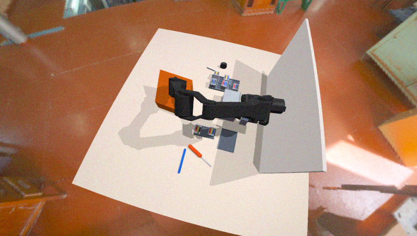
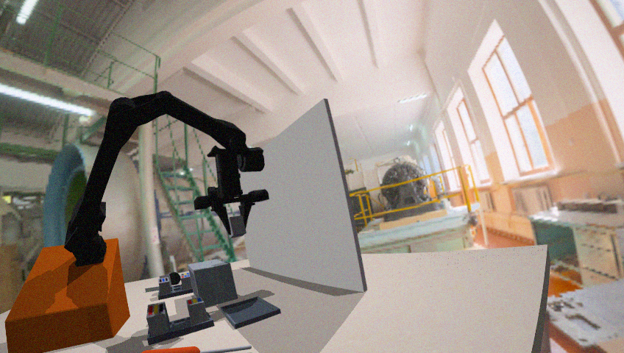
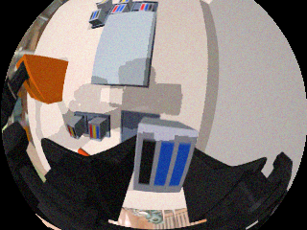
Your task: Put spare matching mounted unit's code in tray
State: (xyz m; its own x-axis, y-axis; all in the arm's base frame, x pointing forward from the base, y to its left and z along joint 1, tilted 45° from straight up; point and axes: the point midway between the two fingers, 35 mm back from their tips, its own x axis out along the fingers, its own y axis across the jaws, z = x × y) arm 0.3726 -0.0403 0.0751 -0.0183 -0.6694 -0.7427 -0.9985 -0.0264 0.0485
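My gripper tip is now 3 cm past the flat grey tray, 8 cm to the left of it and 17 cm above it. From my gripper tip the other things lie so: tall grey panel 17 cm ahead, 15 cm to the left, 5 cm above; grey mounted unit 8 cm behind, 13 cm to the left, 13 cm below; spare 16 cm behind, 33 cm to the left, 14 cm below.
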